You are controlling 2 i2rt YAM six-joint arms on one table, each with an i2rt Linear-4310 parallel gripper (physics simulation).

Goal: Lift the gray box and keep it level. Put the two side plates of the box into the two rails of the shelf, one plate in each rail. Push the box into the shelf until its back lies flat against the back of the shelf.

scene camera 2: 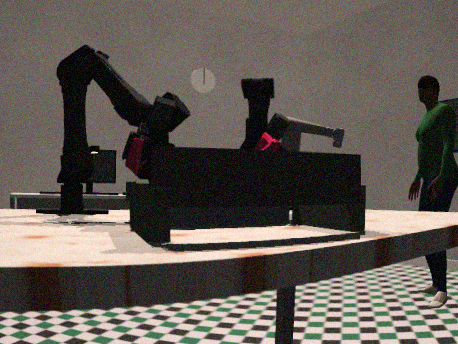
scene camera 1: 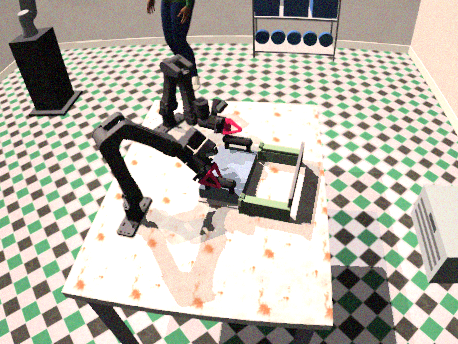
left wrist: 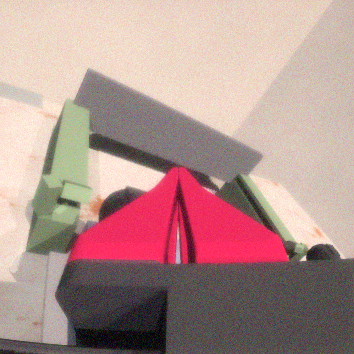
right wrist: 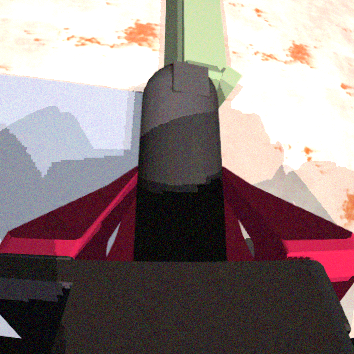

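Pixels of known places: left gripper, fingertip midpoint: (scene camera 2: 271, 144) (scene camera 1: 241, 130) (left wrist: 177, 178); right gripper, fingertip midpoint: (scene camera 2: 146, 175) (scene camera 1: 222, 185) (right wrist: 179, 176); left arm's base at its link origin: (scene camera 1: 169, 124); right arm's base at its link origin: (scene camera 2: 72, 213) (scene camera 1: 134, 216).
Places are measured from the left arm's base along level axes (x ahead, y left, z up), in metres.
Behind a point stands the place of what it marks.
Note:
The gray box (scene camera 1: 232, 167) {x 0.495, y -0.123, z 0.057 m} lies on the table at the open end of the shelf (scene camera 1: 275, 177), which has two green rails (scene camera 1: 278, 153) {x 0.601, y 0.060, z 0.054 m} (scene camera 1: 264, 205) {x 0.719, y -0.229, z 0.070 m} and a gray back plate (scene camera 1: 296, 174) {x 0.757, y -0.072, z 0.120 m}. The box has a dark handle on each side. My right gripper (scene camera 1: 212, 178) is shut on the near handle (scene camera 1: 226, 183) {x 0.569, y -0.253, z 0.116 m}; in the right wrist view the handle (right wrist: 180, 140) {x 0.547, y -0.243, z 0.121 m} runs between the red fingers (right wrist: 180, 179) {x 0.546, y -0.252, z 0.092 m}. My left gripper (scene camera 1: 232, 127) is shut and empty, just above and behind the far handle (scene camera 1: 238, 141) {x 0.459, y -0.030, z 0.114 m}. In the left wrist view its fingers (left wrist: 178, 214) touch each other.
The shelf stands toward the right edge of the table; in scene camera 2 its back plate (scene camera 2: 255, 177) {x 0.755, y -0.058, z 0.083 m} hides the box. A person (scene camera 1: 176, 31) walks on the floor behind the table, and a rack (scene camera 1: 296, 27) stands farther back.

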